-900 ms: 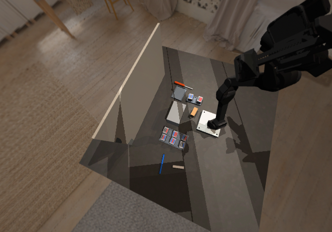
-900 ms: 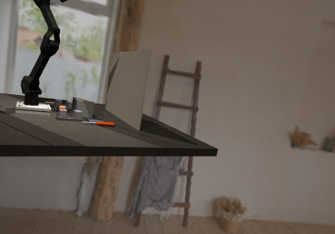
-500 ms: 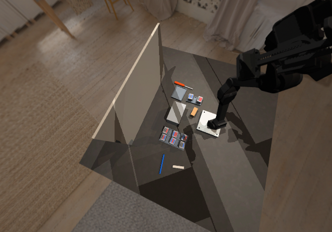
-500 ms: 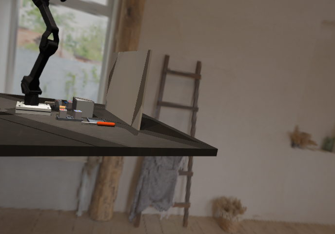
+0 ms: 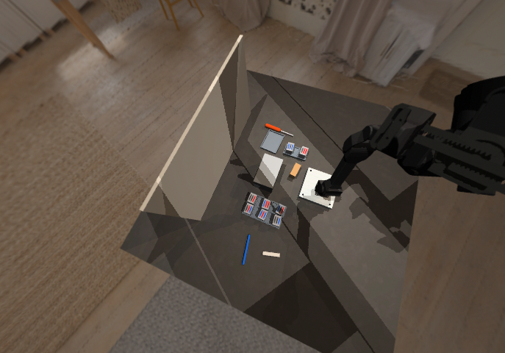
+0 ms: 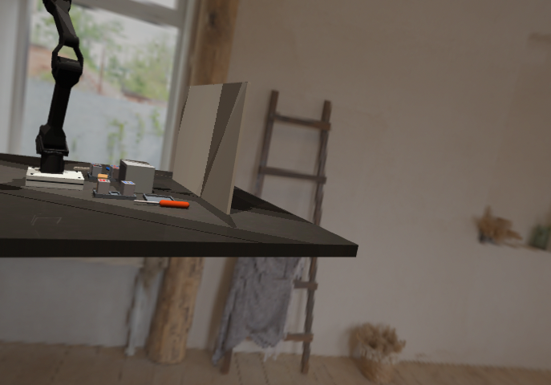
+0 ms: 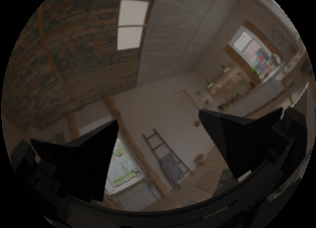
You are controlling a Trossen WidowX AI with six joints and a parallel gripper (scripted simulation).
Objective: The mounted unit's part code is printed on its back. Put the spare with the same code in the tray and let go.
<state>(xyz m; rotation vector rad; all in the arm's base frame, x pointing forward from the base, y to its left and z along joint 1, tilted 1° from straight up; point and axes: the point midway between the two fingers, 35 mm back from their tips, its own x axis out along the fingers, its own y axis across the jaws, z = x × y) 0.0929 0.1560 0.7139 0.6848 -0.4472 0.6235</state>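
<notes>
Now: gripper tip 15 cm short of the grey spare, 2 cm to the right of it and 73 cm above it. From my gripper tip the other things lie so: orange block (4 cm ahead, 25 cm to the right, 75 cm below); tall upright panel (42 cm ahead, 23 cm to the right, 55 cm below); grey mounted unit (17 cm ahead, 19 cm to the right, 72 cm below).
</notes>
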